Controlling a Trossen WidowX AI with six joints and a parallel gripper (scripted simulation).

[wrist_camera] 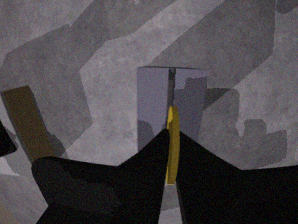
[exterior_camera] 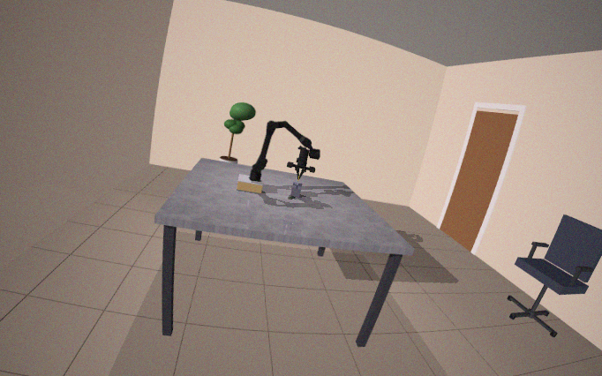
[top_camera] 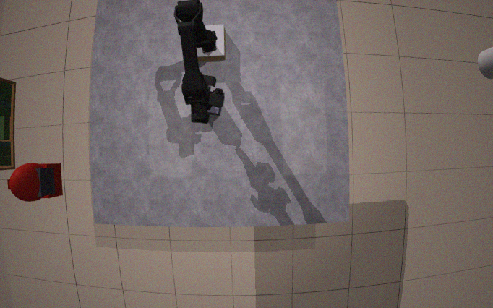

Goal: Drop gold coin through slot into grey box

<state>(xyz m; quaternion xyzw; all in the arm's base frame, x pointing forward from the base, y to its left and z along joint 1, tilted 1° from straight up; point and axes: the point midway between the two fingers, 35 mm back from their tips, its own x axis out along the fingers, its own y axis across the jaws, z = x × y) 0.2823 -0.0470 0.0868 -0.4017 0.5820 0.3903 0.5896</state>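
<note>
Right now my gripper tip is 10 mm below the gold coin.
</note>
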